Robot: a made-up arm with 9 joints. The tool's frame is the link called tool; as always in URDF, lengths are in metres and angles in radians.
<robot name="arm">
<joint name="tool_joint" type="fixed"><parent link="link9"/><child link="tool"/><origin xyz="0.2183 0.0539 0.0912" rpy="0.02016 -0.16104 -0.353"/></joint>
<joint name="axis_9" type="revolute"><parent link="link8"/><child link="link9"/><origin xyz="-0.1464 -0.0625 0.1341" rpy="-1.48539 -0.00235 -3.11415"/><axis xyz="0 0 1"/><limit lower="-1.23" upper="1.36"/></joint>
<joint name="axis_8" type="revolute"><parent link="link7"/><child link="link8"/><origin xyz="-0.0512 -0.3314 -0.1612" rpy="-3.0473 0.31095 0.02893"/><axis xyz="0 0 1"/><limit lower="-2.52" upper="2.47"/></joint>
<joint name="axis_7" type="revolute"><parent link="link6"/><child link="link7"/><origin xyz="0.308 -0.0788 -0.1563" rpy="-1.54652 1.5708 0"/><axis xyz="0 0 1"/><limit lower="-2.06" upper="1.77"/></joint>
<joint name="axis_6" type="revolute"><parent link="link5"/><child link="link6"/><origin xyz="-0.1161 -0.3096 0.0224" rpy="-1.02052 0.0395 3.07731"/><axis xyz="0 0 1"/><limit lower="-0.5" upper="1.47"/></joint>
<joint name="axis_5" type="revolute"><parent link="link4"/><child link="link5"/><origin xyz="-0.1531 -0.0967 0.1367" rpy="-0.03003 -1.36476 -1.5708"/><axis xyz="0 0 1"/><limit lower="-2.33" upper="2.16"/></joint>
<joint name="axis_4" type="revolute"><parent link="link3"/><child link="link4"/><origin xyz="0.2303 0.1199 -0.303" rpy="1.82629 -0.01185 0.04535"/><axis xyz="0 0 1"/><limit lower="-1.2" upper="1.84"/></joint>
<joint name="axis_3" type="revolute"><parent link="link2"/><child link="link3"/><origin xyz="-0.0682 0.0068 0.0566" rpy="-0.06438 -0.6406 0.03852"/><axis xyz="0 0 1"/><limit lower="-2.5" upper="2.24"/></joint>
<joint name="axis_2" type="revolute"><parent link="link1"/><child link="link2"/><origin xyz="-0.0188 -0.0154 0.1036" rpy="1.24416 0.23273 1.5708"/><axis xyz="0 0 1"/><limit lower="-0.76" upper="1.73"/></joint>
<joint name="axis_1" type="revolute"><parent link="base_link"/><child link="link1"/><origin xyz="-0.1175 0.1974 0.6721" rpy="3.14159 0 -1.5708"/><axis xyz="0 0 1"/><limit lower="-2.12" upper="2.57"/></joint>
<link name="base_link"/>
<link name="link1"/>
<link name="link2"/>
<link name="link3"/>
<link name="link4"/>
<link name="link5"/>
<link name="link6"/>
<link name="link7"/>
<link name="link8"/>
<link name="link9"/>
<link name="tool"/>
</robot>
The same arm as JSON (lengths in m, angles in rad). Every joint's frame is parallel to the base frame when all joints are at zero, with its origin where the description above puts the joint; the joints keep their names.
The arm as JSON. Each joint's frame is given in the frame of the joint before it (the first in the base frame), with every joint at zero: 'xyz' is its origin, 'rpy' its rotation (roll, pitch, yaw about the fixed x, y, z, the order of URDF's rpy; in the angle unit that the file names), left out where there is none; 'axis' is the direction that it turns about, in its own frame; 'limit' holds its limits. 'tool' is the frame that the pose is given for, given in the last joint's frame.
{"units": {"length": "m", "angle": "rad"}, "joints": [
  {"name": "axis_1", "type": "revolute", "origin": {"xyz": [-0.1175, 0.1974, 0.6721]}, "axis": [0.0, 0.0, -1.0], "limit": {"lower": -2.12, "upper": 2.57}},
  {"name": "axis_2", "type": "revolute", "origin": {"xyz": [0.0154, 0.0188, -0.1036]}, "axis": [-0.074002, -0.947127, -0.312209], "limit": {"lower": -0.76, "upper": 1.73}},
  {"name": "axis_3", "type": "revolute", "origin": {"xyz": [0.0607, -0.0514, -0.0397]}, "axis": [0.514108, -0.744511, -0.425906], "limit": {"lower": -2.5, "upper": 2.24}},
  {"name": "axis_4", "type": "revolute", "origin": {"xyz": [-0.3727, 0.1418, 0.0137]}, "axis": [0.0383, -0.194799, 0.980095], "limit": {"lower": -1.2, "upper": 1.84}},
  {"name": "axis_5", "type": "revolute", "origin": {"xyz": [0.0795, 0.1359, 0.1634]}, "axis": [0.522514, -0.852423, 0.018801], "limit": {"lower": -2.33, "upper": 2.16}},
  {"name": "axis_6", "type": "revolute", "origin": {"xyz": [0.2834, 0.1454, -0.0915]}, "axis": [1.0, 0.0, 0.0], "limit": {"lower": -0.5, "upper": 1.47}},
  {"name": "axis_7", "type": "revolute", "origin": {"xyz": [-0.1563, -0.0713, -0.3098]}, "axis": [0.0, 1.0, 0.0], "limit": {"lower": -2.06, "upper": 1.77}},
  {"name": "axis_8", "type": "revolute", "origin": {"xyz": [0.0512, -0.1612, -0.3314]}, "axis": [0.307204, -0.947813, 0.085301], "limit": {"lower": -2.52, "upper": 2.47}},
  {"name": "axis_9", "type": "revolute", "origin": {"xyz": [0.1805, -0.0767, 0.0697]}, "axis": [0.0, 0.0, 1.0], "limit": {"lower": -1.23, "upper": 1.36}}
], "tool": {"origin": {"xyz": [0.1913, 0.1181, 0.0912], "rpy": [0.0202, -0.161, -0.042]}}}

